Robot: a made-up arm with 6 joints.
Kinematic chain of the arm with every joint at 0, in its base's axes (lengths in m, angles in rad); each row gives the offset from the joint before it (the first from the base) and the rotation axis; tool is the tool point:
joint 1: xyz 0 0 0.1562 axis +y
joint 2: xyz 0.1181 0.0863 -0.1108 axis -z
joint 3: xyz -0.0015 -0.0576 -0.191 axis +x
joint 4: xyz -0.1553 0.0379 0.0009 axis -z
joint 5: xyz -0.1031 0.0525 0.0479 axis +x
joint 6: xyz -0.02 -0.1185 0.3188 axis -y
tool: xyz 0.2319 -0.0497 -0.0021
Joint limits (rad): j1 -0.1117..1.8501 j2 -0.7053..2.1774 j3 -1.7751..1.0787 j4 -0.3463..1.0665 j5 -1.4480..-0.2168 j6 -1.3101..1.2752
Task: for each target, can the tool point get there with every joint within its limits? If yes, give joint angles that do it. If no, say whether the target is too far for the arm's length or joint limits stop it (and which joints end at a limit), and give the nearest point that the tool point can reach.
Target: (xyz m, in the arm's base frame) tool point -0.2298 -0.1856 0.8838
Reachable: no: joint limits stop it (at a limit: joint 3, joint 4, joint 5, joint 6) | nearest point -0.1435 -0.0971 0.6105 | short by 0.300 m
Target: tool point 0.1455 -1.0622 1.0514
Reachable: no: too far | nearest point 0.1138 -0.4202 0.4021 | short by 0.914 m
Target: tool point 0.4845 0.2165 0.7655
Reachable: no: joint limits stop it (at a limit: joint 1, joint 2, joint 6) | nearest point 0.3996 0.2232 0.5106 | short by 0.269 m
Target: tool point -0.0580 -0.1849 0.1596
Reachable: yes | joints 1.1541 0.2708 0.7559 0.4217 -0.4049 -0.2753
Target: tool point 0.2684 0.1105 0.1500
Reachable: yes | joints 1.1458 0.4144 0.7004 0.1734 -1.1927 0.5222
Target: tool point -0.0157 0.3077 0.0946
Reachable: yes | joints 0.5293 -0.2339 -0.4618 0.0769 -0.8257 -0.2553
